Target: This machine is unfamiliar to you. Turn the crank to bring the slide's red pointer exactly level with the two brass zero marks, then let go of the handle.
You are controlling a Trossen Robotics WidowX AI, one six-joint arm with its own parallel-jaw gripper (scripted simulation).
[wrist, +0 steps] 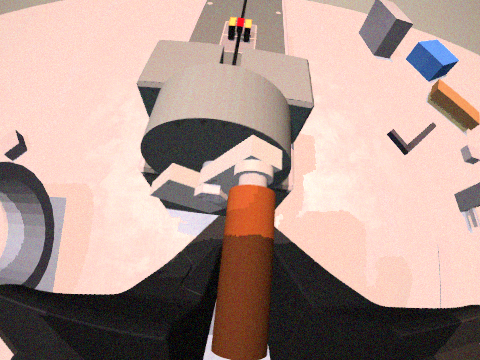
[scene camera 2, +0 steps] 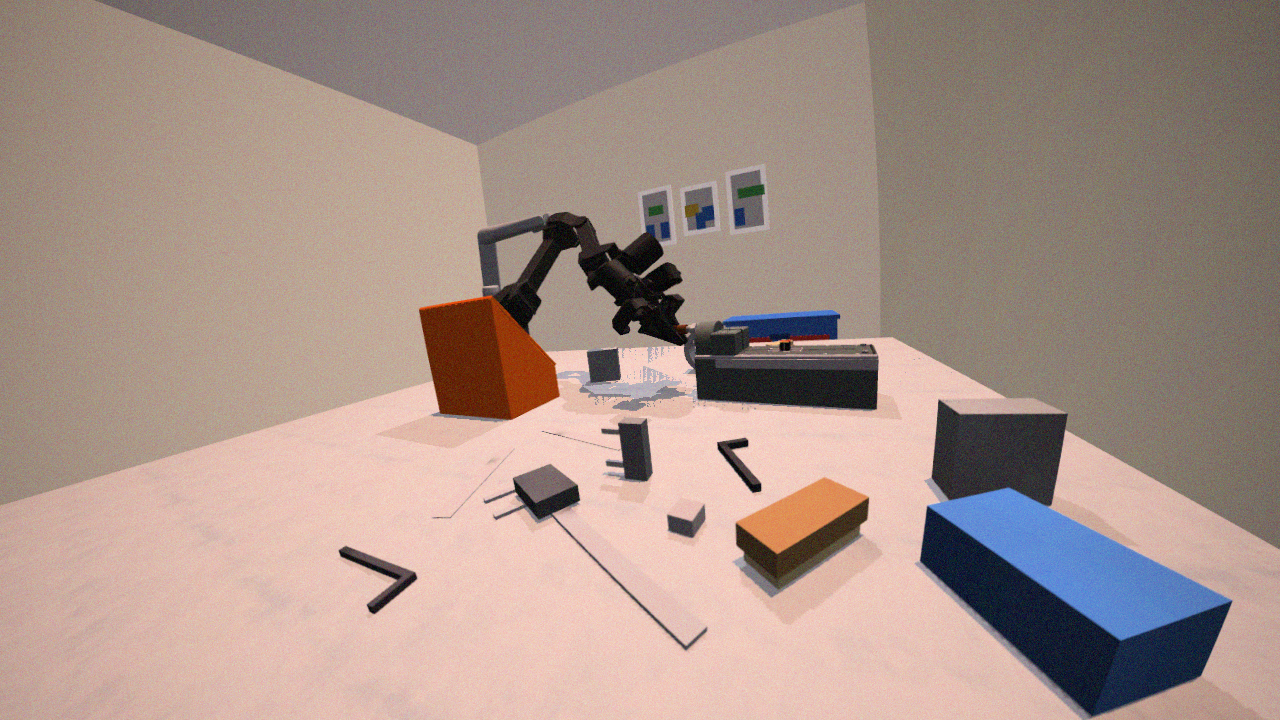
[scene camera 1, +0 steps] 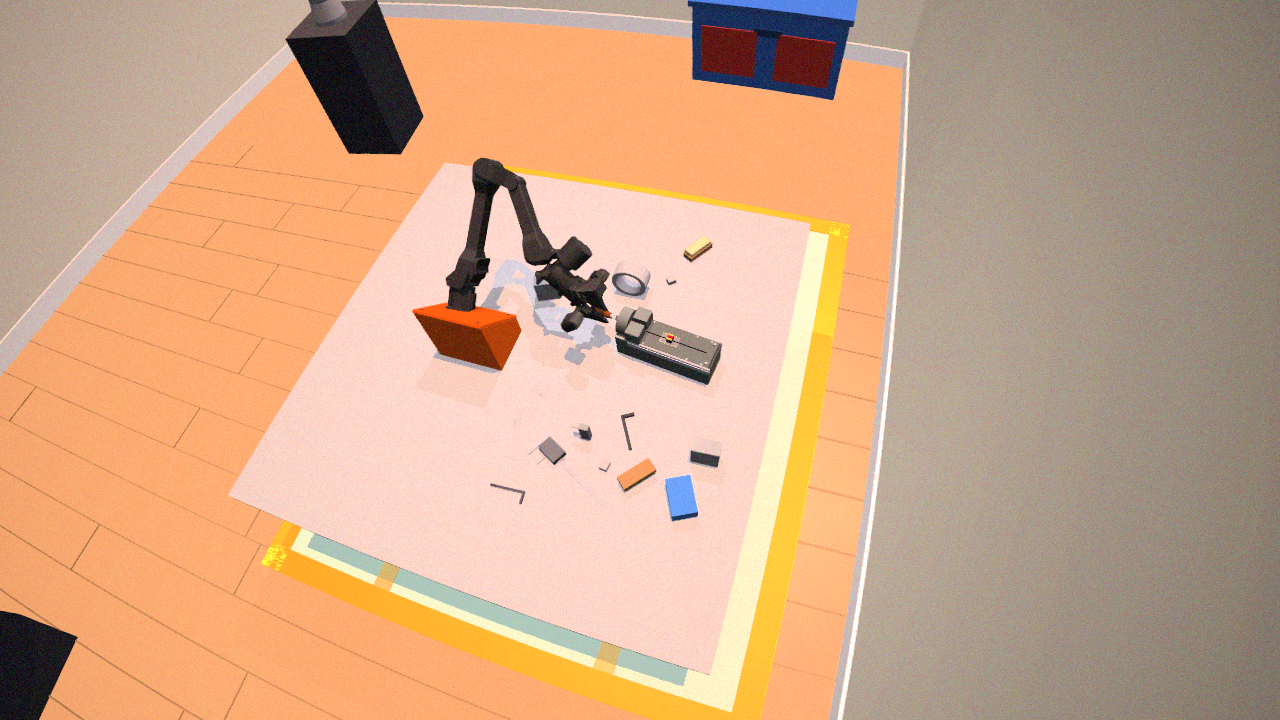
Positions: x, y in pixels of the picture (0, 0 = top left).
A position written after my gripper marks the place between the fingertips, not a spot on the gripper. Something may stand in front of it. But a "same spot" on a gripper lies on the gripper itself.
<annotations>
my gripper: wrist; scene camera 2 684, 343; scene camera 1
blue block: wrist 430, 58; scene camera 2 1109, 626; scene camera 1 681, 497
same spot on slide machine: (wrist: 204, 95) = (scene camera 1: 625, 311)
same spot on my gripper: (wrist: 174, 306) = (scene camera 1: 599, 300)
</annotations>
